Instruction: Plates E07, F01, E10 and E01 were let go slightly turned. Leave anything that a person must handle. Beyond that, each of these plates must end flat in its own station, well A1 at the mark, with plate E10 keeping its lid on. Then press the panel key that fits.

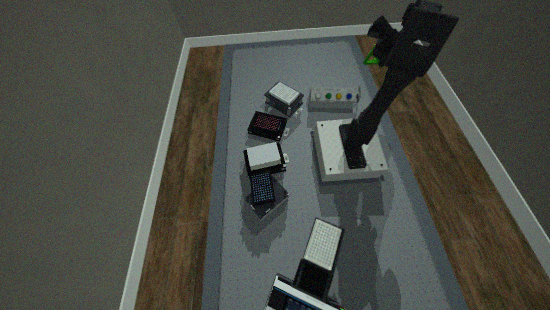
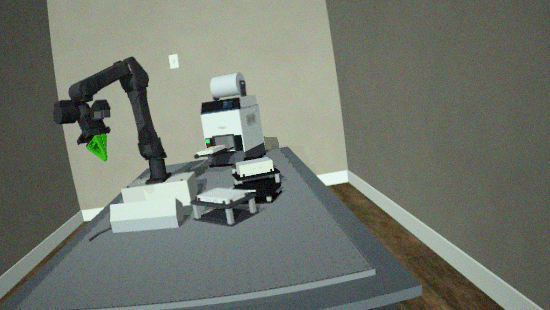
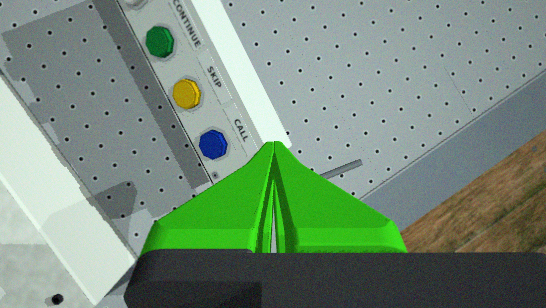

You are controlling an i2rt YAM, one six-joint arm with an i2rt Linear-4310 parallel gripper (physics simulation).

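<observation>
My gripper [image 1: 366,62] [image 2: 105,159] [image 3: 273,154] is shut and empty, high over the CALL end of the key panel [image 1: 332,106] [image 2: 144,221] [image 3: 227,107]. The panel's green key [image 3: 159,41], yellow key [image 3: 186,93] and blue key [image 3: 213,144] show; the blue one is left of the fingertips. A white plate [image 1: 285,93] [image 2: 226,195] lies on a raised station. A red-welled plate [image 1: 268,122] lies beyond a white-topped block [image 1: 264,155] [image 2: 255,167]. A blue-welled plate [image 1: 262,188] lies askew over its dark station [image 1: 277,201]. Plate names are unreadable.
A white-welled plate [image 1: 324,244] [image 2: 215,150] lies on the tray of the white instrument [image 2: 222,122]. The arm's pale base [image 1: 327,150] [image 2: 185,187] [image 3: 55,220] stands beside the panel. A grey cable [image 3: 344,169] runs from the panel's end.
</observation>
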